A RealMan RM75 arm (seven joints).
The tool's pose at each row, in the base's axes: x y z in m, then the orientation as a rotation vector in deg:
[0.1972, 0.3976, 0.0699, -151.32, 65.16, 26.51]
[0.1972, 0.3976, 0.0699, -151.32, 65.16, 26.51]
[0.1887, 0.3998, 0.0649, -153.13, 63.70, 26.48]
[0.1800, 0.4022, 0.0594, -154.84, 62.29, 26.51]
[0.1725, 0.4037, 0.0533, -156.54, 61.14, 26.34]
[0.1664, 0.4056, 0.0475, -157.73, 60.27, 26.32]
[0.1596, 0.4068, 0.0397, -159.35, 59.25, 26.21]
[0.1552, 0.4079, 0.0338, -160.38, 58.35, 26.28]
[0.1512, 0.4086, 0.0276, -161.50, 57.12, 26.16]
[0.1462, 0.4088, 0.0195, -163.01, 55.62, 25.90]
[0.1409, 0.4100, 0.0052, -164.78, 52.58, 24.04]
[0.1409, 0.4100, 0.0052, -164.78, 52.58, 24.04]
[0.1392, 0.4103, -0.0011, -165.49, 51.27, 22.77]
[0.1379, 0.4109, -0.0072, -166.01, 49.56, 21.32]
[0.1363, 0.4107, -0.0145, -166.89, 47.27, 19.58]
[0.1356, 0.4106, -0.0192, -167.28, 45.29, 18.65]
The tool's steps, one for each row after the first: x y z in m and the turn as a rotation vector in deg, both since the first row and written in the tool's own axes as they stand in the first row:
[0.0000, 0.0000, 0.0000, 0.00, 0.00, 0.00]
[-0.0051, 0.0052, 0.0070, -1.19, 0.49, -1.21]
[-0.0103, 0.0104, 0.0146, -2.35, 0.92, -2.36]
[-0.0139, 0.0154, 0.0222, -3.49, 1.51, -3.33]
[-0.0169, 0.0191, 0.0294, -4.32, 1.87, -4.03]
[-0.0192, 0.0240, 0.0383, -5.47, 2.43, -4.88]
[-0.0206, 0.0270, 0.0450, -6.21, 2.67, -5.56]
[-0.0214, 0.0299, 0.0517, -6.90, 2.98, -6.48]
[-0.0217, 0.0342, 0.0602, -7.84, 3.50, -7.61]
[-0.0206, 0.0384, 0.0749, -8.20, 4.72, -9.92]
[-0.0206, 0.0384, 0.0749, -8.20, 4.72, -9.92]
[-0.0196, 0.0400, 0.0811, -8.16, 5.49, -10.95]
[-0.0186, 0.0411, 0.0872, -7.86, 6.21, -12.25]
[-0.0167, 0.0430, 0.0942, -7.73, 7.17, -13.97]
[-0.0154, 0.0440, 0.0987, -7.52, 7.53, -15.39]

